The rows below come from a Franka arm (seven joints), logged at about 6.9 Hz.
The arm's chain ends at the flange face. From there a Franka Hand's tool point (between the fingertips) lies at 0.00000 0.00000 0.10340 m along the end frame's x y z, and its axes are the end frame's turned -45 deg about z.
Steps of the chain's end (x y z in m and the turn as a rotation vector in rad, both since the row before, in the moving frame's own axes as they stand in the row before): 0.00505, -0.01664, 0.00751, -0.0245, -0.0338, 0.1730; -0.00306, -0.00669, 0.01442, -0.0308, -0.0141, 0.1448; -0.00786, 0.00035, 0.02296, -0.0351, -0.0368, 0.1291; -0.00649, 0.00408, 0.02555, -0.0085, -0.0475, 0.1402; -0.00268, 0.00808, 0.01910, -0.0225, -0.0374, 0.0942; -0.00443, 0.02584, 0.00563, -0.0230, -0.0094, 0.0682
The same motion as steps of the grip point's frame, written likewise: 0.01116, -0.00924, 0.00742, 0.0066, -0.0412, 0.1730; -0.00079, -0.00592, 0.01436, -0.0118, -0.0317, 0.1448; -0.01104, -0.00577, 0.02283, 0.0012, -0.0508, 0.1291; -0.01135, -0.00483, 0.02543, 0.0276, -0.0396, 0.1402; -0.01193, 0.00252, 0.01900, 0.0105, -0.0424, 0.0942; -0.02380, 0.01605, 0.00560, -0.0096, -0.0229, 0.0682
